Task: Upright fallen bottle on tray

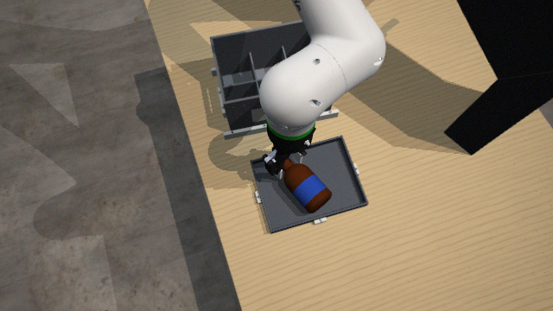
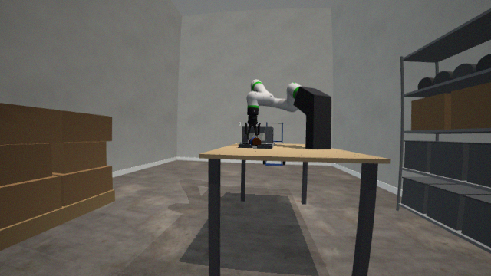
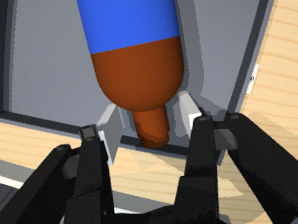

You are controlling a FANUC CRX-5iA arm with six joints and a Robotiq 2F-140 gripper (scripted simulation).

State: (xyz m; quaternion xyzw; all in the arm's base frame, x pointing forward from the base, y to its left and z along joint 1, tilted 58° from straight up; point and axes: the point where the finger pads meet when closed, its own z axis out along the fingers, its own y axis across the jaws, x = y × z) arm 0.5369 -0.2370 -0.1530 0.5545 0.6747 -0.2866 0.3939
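Now: the bottle 50 mm to the left of my hand and 20 mm below it. Round my hand: dark grey crate (200 mm to the right, 100 mm behind, 20 mm above); tray (60 mm to the left, 50 mm below, 20 mm behind).
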